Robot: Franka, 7 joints.
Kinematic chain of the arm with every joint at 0, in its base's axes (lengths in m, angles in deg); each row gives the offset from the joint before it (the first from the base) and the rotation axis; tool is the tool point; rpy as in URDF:
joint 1: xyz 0 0 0.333 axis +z
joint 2: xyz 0 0 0 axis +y
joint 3: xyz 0 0 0.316 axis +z
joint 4: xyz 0.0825 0 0 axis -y
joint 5: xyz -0.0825 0 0.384 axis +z
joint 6: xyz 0 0 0 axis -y
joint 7: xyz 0.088 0 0 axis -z
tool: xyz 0 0 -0.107 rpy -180 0 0
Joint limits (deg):
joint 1: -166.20..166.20
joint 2: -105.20..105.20
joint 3: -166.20..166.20
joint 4: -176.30..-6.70
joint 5: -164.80..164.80
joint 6: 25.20..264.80
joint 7: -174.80..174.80
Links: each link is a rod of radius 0.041 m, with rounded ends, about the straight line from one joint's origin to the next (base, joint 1, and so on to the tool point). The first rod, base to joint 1, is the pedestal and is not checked.
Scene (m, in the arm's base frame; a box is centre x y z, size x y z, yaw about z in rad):
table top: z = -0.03
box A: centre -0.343 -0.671 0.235 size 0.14 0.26 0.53 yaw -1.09
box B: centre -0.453 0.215 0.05 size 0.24 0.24 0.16 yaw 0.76
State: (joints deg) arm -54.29 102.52 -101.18 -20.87 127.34 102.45 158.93
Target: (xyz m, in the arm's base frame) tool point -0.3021 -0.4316 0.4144
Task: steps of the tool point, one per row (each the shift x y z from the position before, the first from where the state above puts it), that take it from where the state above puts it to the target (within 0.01 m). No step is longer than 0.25 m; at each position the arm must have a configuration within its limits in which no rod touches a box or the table.
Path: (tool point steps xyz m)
1: -0.1331 -0.0875 0.1797
2: -0.1653 -0.0175 0.1727
3: -0.1756 0.0529 0.1483
4: -0.1642 0.1138 0.1117
5: -0.1704 0.1231 -0.0309
6: -0.1202 0.1605 -0.0503
7: -0.0601 0.1780 -0.0658
8: 0.0541 -0.1018 -0.0709
9: 0.0808 -0.0700 -0.0509
10: 0.0970 -0.0399 -0.0299
11: 0.1066 -0.0132 -0.0135

